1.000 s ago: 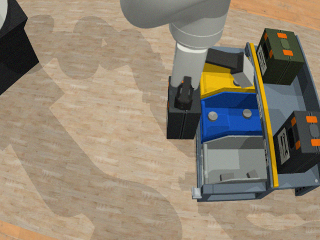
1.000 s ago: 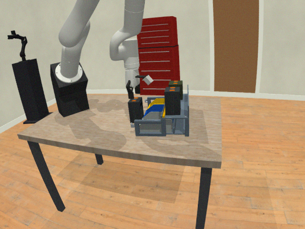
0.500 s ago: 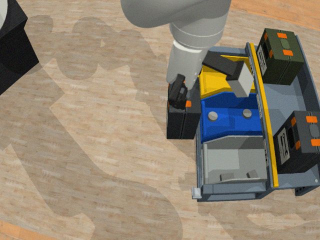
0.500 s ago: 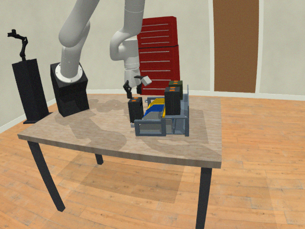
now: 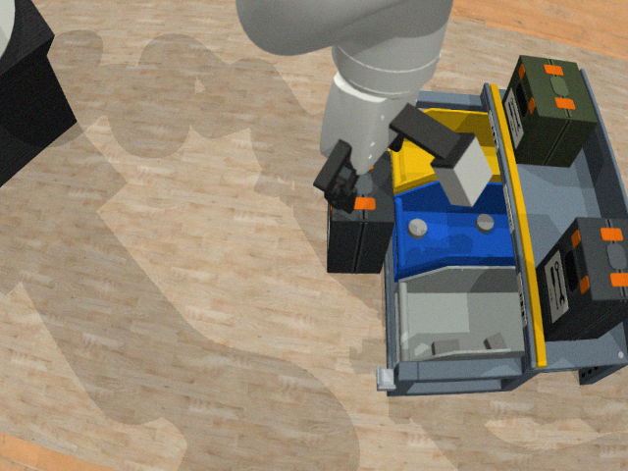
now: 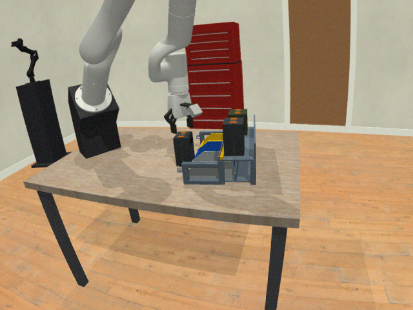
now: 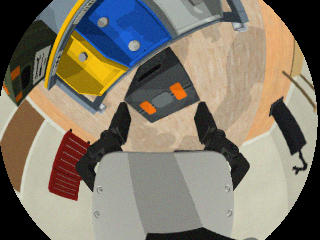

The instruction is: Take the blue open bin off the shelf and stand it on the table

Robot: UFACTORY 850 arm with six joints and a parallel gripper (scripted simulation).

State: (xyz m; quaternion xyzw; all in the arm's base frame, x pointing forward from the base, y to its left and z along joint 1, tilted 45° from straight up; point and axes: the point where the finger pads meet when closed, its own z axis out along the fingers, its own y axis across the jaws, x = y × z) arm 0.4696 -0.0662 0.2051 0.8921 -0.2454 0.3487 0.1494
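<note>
Now: the black case 90 mm below my hand. From my hand the other things lie so: yellow bin (150 mm ahead, 120 mm below, 90 mm to the left); grey bin (130 mm to the right, 120 mm below, 120 mm ahead); blue open bin (130 mm ahead, 120 mm below, 20 mm to the right).
</note>
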